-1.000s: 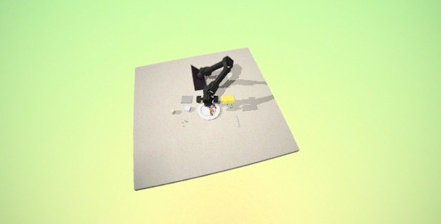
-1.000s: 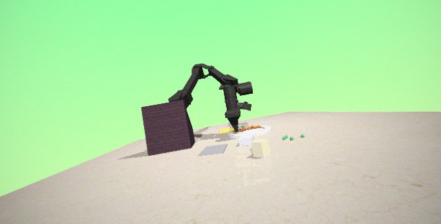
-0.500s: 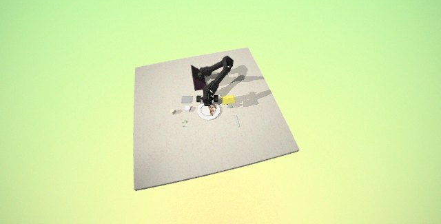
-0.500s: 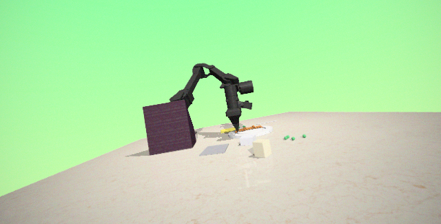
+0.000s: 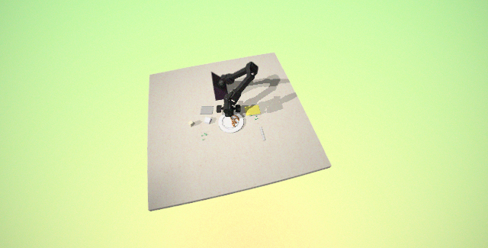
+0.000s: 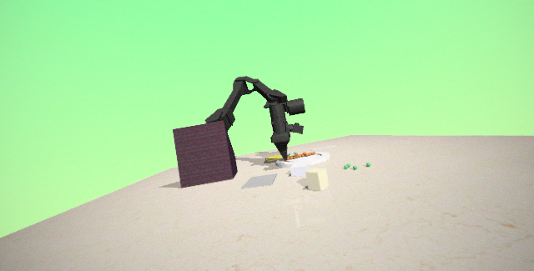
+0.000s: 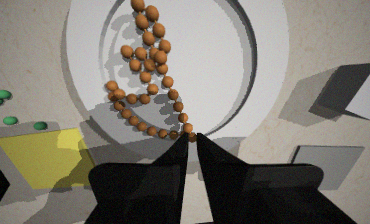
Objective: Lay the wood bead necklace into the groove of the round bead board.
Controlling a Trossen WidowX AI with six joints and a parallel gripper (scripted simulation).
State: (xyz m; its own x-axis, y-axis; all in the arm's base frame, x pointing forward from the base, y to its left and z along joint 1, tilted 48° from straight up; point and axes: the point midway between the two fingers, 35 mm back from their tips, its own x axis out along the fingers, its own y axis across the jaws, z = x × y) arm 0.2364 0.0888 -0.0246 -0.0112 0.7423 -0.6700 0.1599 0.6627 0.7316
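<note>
The round white bead board is 6 cm ahead of my gripper tip and 1 cm below it. Also, from my gripper tip: thin white strip 23 cm to the left, 21 cm ahead, 2 cm below; then yellow card 20 cm to the left, 2 cm below, 2 cm behind; then grey flat plate 18 cm to the right, 9 cm behind, 2 cm below.
</note>
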